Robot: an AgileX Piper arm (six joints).
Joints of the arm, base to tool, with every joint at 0 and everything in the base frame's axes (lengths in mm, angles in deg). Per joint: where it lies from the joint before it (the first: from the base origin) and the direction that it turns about. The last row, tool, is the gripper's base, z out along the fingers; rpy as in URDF.
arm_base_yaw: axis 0 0 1 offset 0.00 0.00 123.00
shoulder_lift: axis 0 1 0 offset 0.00 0.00 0.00
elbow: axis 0 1 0 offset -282.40 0.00 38.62
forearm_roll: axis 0.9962 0 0.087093 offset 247.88 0.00 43.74
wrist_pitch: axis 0 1 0 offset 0.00 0.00 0.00
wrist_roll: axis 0.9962 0 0.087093 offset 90.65 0.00 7.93
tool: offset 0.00 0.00 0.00 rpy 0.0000 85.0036 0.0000
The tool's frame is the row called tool.
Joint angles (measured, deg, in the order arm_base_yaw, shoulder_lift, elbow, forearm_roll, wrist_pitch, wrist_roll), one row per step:
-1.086, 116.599, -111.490, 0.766, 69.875, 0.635
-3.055, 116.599, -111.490, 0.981, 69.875, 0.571
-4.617, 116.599, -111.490, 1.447, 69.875, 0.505
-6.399, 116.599, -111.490, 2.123, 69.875, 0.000
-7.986, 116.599, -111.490, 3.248, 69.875, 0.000
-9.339, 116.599, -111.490, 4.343, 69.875, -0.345
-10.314, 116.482, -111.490, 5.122, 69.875, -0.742
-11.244, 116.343, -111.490, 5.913, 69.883, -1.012
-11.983, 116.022, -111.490, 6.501, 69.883, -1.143
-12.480, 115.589, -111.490, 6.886, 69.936, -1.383
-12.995, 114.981, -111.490, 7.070, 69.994, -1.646
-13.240, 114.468, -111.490, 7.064, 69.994, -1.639
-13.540, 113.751, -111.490, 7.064, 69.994, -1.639
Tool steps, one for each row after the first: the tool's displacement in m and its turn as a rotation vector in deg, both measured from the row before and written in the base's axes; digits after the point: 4 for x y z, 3 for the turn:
-0.0005, -0.0149, 0.0000, 0.193, -0.008, -1.909
-0.0007, -0.0114, 0.0000, 0.442, -0.031, -1.501
-0.0011, -0.0127, 0.0000, 0.499, -0.063, -1.309
-0.0012, -0.0105, 0.0001, 1.116, -0.141, -1.589
-0.0012, -0.0087, 0.0001, 0.963, -0.168, -1.032
-0.0013, -0.0062, 0.0010, 0.608, -0.255, -0.604
-0.0014, -0.0058, 0.0012, 0.656, -0.283, -0.676
-0.0018, -0.0046, 0.0026, 0.464, -0.437, -0.614
-0.0020, -0.0029, 0.0034, 0.207, -0.461, -0.263
-0.0027, -0.0032, 0.0047, -0.042, -0.586, -0.261
-0.0020, -0.0015, 0.0039, -0.120, -0.498, -0.252
-0.0028, -0.0017, 0.0054, -0.166, -0.698, -0.300

